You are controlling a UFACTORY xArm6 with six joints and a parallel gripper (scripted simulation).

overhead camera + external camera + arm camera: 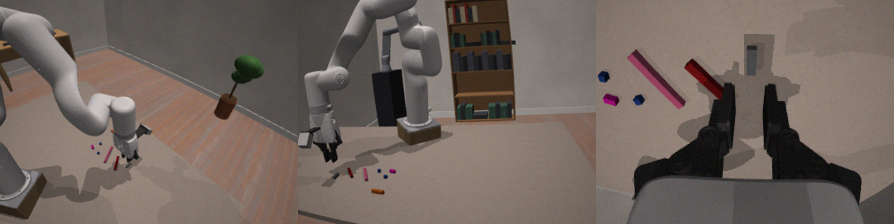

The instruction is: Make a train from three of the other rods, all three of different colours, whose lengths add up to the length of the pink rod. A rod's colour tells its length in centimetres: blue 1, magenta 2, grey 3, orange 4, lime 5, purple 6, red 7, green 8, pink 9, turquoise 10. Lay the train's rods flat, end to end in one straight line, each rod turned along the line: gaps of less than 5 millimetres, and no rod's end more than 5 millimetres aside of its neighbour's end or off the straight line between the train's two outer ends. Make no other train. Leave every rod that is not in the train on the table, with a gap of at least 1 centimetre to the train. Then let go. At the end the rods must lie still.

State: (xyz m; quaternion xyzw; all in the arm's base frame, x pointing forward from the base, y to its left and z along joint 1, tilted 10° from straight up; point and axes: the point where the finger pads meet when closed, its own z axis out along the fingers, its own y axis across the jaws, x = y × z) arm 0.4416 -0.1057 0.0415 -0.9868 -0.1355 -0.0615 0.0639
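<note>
The grey rod lies 80 mm below my hand. From my hand the other things lie so: red rod (40 mm behind, 30 mm to the left, 80 mm below); pink rod (60 mm behind, 100 mm to the left, 80 mm below); magenta rod (110 mm behind, 180 mm to the left, 80 mm below).
</note>
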